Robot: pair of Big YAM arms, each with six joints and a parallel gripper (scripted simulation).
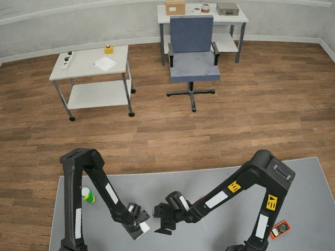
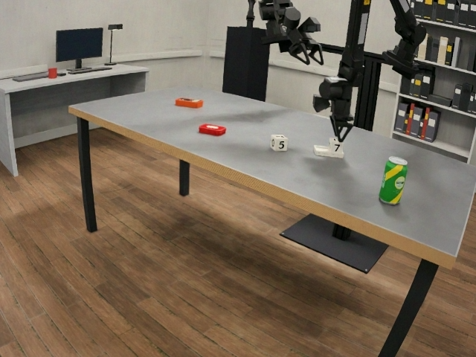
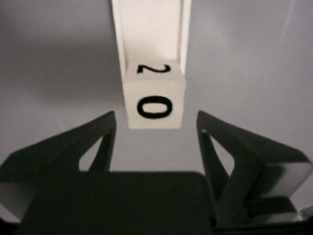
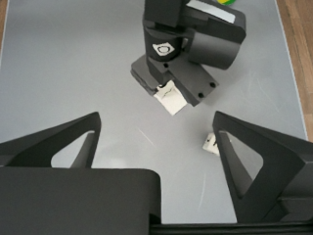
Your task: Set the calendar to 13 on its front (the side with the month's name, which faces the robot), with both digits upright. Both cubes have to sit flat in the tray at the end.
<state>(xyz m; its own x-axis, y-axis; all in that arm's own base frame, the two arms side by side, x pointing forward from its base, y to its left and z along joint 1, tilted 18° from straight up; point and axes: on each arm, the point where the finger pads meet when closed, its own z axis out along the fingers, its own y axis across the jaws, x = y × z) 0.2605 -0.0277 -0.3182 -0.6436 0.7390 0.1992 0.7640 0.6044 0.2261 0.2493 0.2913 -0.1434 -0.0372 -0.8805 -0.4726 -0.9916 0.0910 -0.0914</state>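
Now: the white calendar tray 20 mm ahead of my left hand, 20 mm to the right of it and 60 mm below it. Also, from my left hand: red box: 170 mm ahead, 440 mm to the right, 50 mm below.
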